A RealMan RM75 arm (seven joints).
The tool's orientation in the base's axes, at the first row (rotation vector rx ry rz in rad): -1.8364 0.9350 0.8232
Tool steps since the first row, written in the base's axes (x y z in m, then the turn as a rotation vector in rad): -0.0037 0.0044 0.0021 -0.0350 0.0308 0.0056; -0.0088 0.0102 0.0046 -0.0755 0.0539 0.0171; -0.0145 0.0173 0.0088 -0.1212 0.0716 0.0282; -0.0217 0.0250 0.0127 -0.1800 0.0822 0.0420; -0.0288 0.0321 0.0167 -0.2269 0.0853 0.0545; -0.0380 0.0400 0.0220 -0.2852 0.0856 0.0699; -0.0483 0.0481 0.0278 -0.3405 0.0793 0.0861; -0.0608 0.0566 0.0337 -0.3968 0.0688 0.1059
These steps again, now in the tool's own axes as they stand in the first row. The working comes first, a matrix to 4 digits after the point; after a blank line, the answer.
The tool's axes in the first row as the columns of a matrix, in the base's axes (used below as rounded here):
0.4946 -0.8549 -0.1565
-0.2635 -0.3191 0.9104
-0.8282 -0.4090 -0.3831

-0.0047 0.0009 0.0038 -0.0301 0.0178 0.0314; -0.0108 0.0024 0.0089 -0.0657 0.0404 0.0543; -0.0190 0.0033 0.0146 -0.1022 0.0692 0.0733; -0.0278 0.0054 0.0213 -0.1455 0.1105 0.0869; -0.0365 0.0075 0.0273 -0.1798 0.1445 0.0923; -0.0476 0.0107 0.0339 -0.2215 0.1879 0.0958; -0.0596 0.0146 0.0407 -0.2606 0.2306 0.0925; -0.0729 0.0201 0.0481 -0.3021 0.2740 0.0842
